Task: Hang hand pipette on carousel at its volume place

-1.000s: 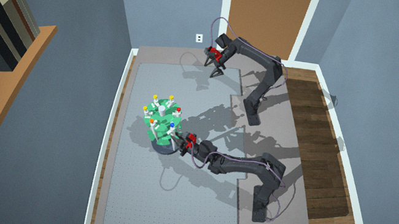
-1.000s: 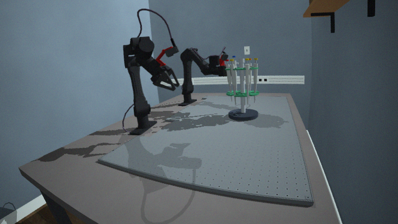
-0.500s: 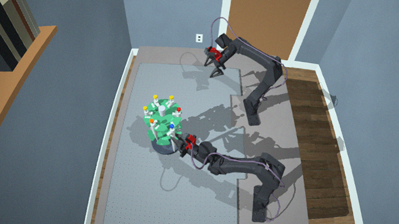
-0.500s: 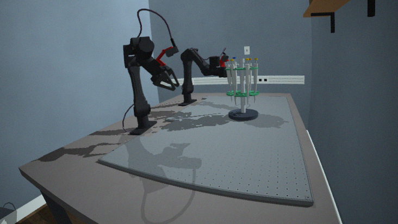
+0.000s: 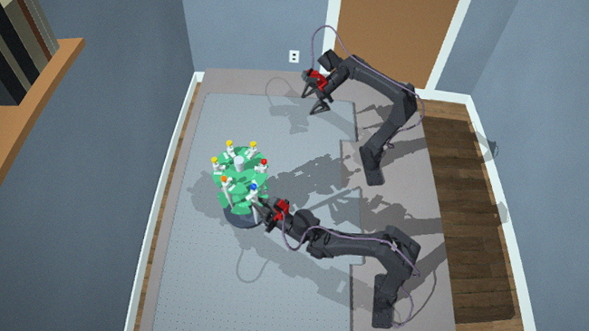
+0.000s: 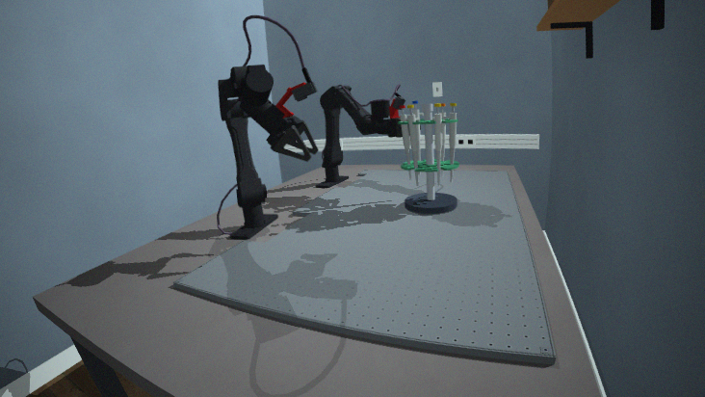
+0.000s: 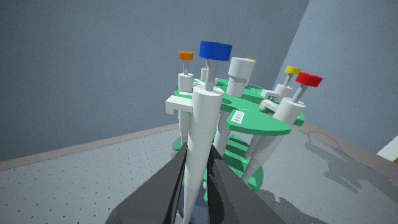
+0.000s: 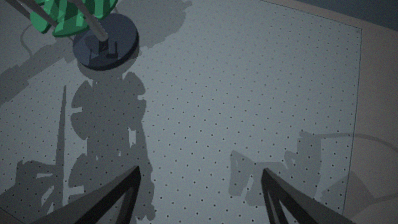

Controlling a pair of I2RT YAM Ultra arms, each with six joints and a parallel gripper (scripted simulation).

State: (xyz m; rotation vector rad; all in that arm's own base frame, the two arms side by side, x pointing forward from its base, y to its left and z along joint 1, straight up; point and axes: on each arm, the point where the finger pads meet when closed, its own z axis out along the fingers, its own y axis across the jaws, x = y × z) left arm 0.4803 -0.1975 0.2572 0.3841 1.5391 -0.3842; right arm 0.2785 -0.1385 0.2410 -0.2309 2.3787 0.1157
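Now: left hand 30 mm above the white hand pipette, 10 mm to the right of it and 10 mm short of it.
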